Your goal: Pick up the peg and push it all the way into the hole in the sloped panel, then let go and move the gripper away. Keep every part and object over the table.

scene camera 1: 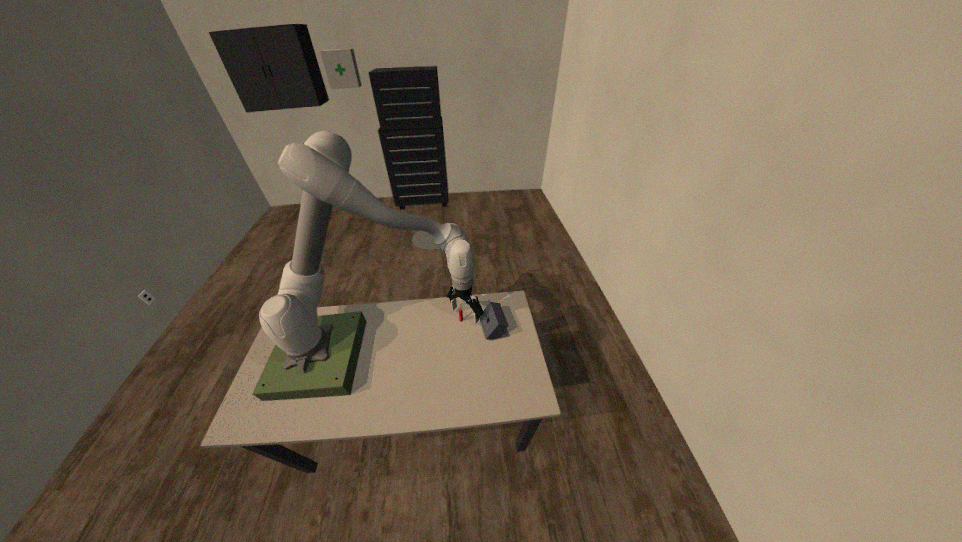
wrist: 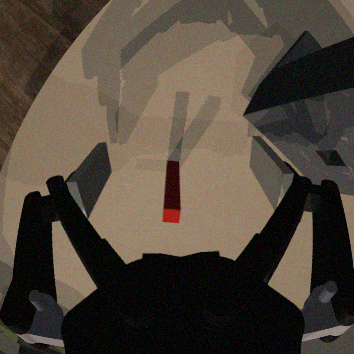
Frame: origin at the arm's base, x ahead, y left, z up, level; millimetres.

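Seen in the pictures: gripper, between the fingertips: [scene camera 1: 465, 314] [wrist: 179, 153]; arm's base, origin of its link: [scene camera 1: 309, 346] [wrist: 45, 350].
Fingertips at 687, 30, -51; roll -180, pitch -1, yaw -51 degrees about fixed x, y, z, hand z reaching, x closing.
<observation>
Pixels of each thing's top centre, then the offset from my fingertips to it, as dx, dy, dz. Level surfaces: height alone.
- red peg, centre of its top: [wrist: 170, 215] [scene camera 1: 460, 310] -23, -9, +56
- dark grey sloped panel, centre of its top: [scene camera 1: 494, 312] +115, -89, +91
- pale table, height of its surface: dz -24
The red peg [scene camera 1: 461, 315] [wrist: 172, 186] stands upright on the table, with its bright square top facing the wrist camera. The dark grey sloped panel [scene camera 1: 493, 321] [wrist: 295, 142] stands beside it, to the right in both views. Its square hole [wrist: 331, 158] shows at the right edge of the wrist view. My gripper [scene camera 1: 465, 311] [wrist: 179, 153] is wide open and empty, pointing down over the peg. In the wrist view the peg appears between the two fingers, apart from both. The right finger is close to the panel in the picture; the exact gap cannot be told.
The pale table [scene camera 1: 430, 383] carries the green base block [scene camera 1: 343, 350] with the arm's foot at the left. The peg and panel are near the table's far edge, toward the right corner. A dark drawer cabinet [scene camera 1: 410, 144] stands at the back wall.
</observation>
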